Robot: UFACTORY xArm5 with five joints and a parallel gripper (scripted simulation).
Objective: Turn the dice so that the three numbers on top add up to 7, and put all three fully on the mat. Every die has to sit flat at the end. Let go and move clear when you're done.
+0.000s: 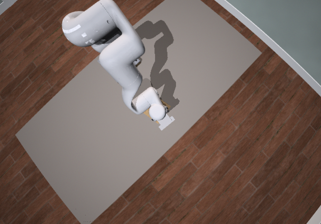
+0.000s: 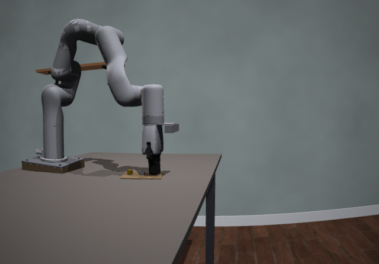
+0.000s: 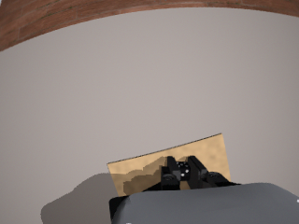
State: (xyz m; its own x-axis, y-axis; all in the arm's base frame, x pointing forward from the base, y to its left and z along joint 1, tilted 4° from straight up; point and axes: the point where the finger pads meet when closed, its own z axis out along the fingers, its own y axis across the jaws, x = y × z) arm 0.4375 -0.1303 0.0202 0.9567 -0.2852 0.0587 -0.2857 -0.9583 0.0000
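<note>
My hand is 10 mm above the black die. From my hand the other things lie so: white die: 50 mm behind, 20 mm below, 10 mm to the left; yellow die: 90 mm behind, 30 mm to the left, 20 mm below; tan mat: 50 mm behind, 30 mm below, 10 mm to the left.
</note>
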